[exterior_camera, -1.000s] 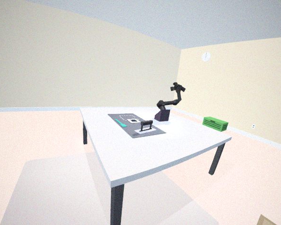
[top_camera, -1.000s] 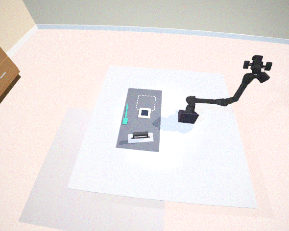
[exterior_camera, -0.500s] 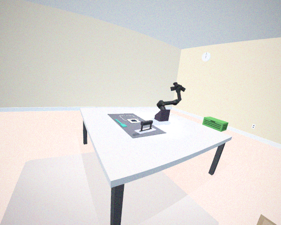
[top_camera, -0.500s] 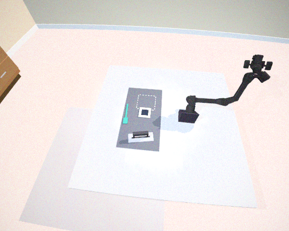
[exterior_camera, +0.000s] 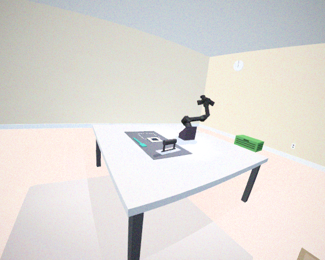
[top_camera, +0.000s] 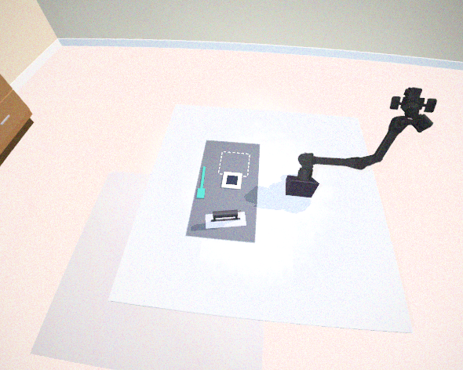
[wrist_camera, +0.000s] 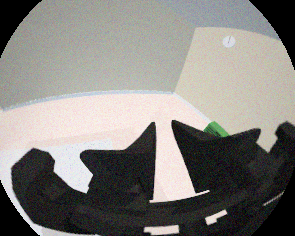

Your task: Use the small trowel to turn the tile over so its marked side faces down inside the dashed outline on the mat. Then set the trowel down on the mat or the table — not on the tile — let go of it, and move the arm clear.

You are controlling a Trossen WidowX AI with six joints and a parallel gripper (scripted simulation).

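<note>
The dark-handled trowel lies 870 mm ahead of my gripper tip, 580 mm to the left of it and 340 mm below it. From my gripper tip the other things lie so: tile (890 mm ahead, 370 mm below, 340 mm to the left); grey mat (910 mm ahead, 400 mm below, 370 mm to the left); teal tool (1050 mm ahead, 390 mm to the left, 370 mm below).
</note>
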